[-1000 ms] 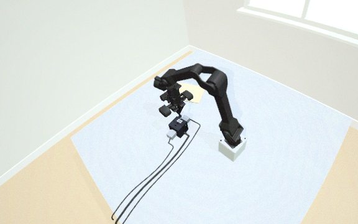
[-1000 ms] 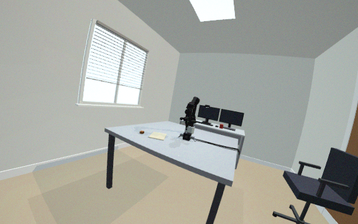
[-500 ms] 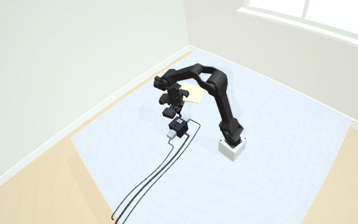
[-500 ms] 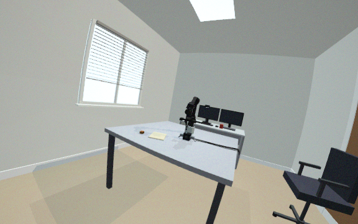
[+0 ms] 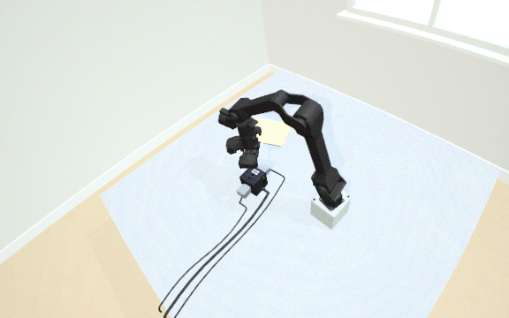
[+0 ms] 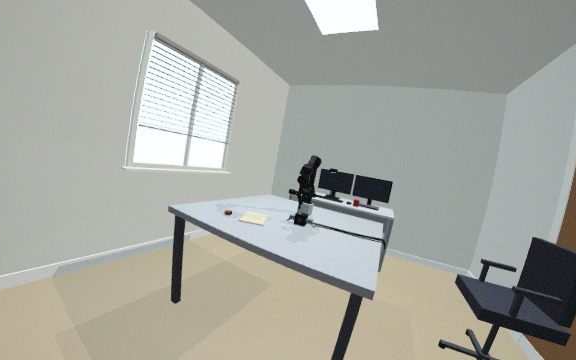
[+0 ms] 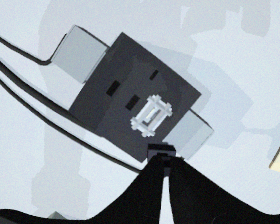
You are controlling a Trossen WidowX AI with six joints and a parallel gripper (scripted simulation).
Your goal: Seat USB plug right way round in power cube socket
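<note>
The USB plug lies 20 mm below my gripper tip. Also, from my gripper tip: orange object 350 mm ahead, 330 mm to the right, 120 mm below; then yellow notepad 230 mm ahead, 190 mm to the right, 130 mm below.
</note>
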